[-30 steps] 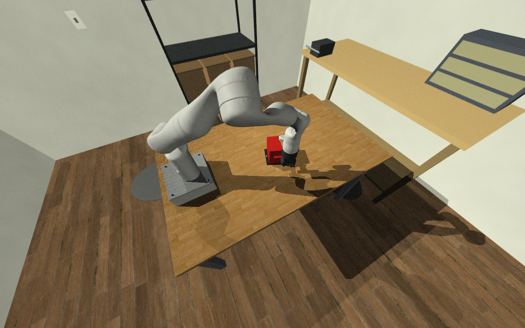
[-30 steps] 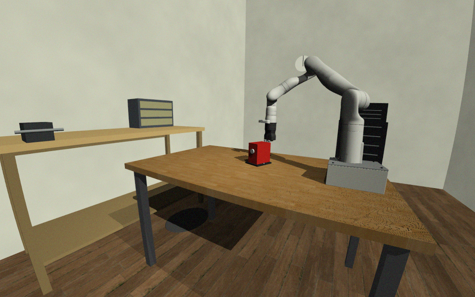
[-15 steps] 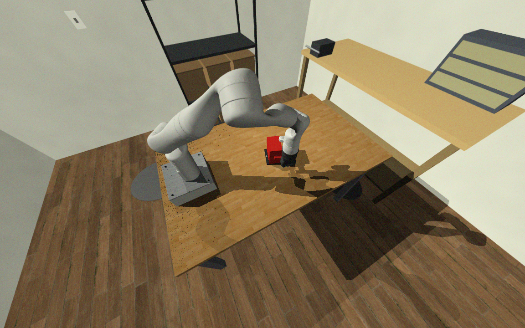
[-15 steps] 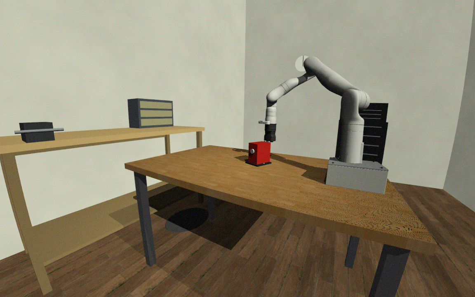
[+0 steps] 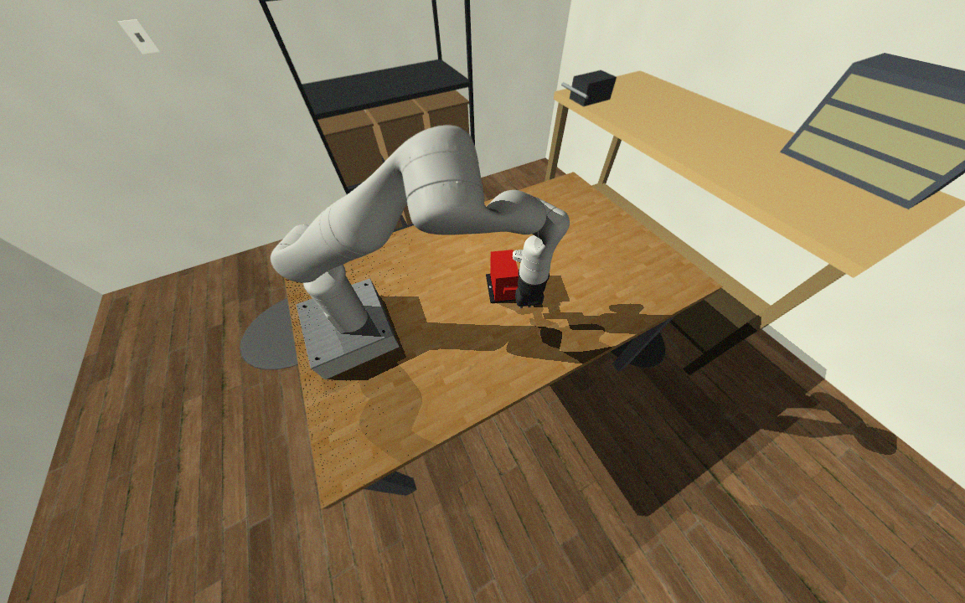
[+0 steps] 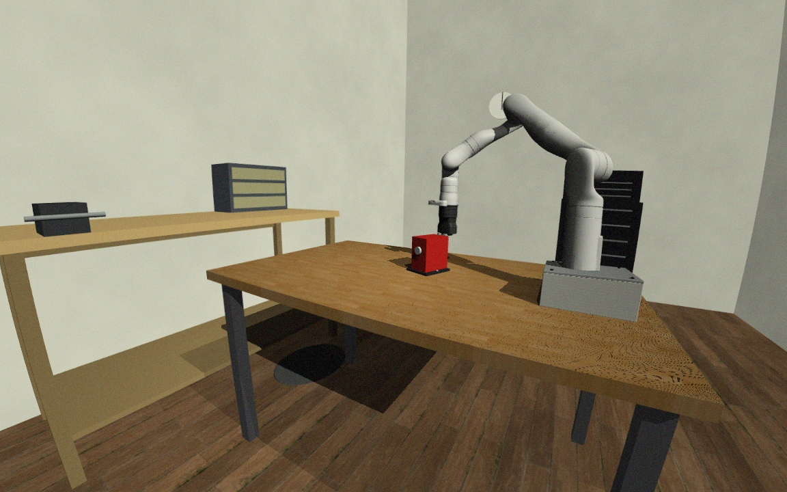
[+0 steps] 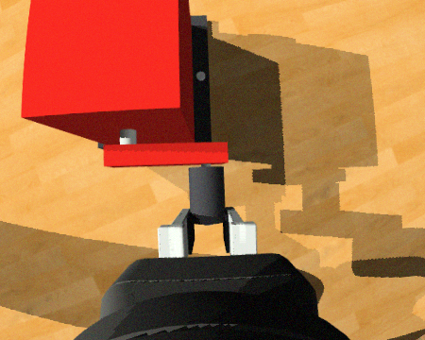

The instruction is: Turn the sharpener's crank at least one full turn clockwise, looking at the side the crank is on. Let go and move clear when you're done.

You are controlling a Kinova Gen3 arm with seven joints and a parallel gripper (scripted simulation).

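My gripper is now 1 cm short of the dark cylindrical handle and 2 cm to the right of it.
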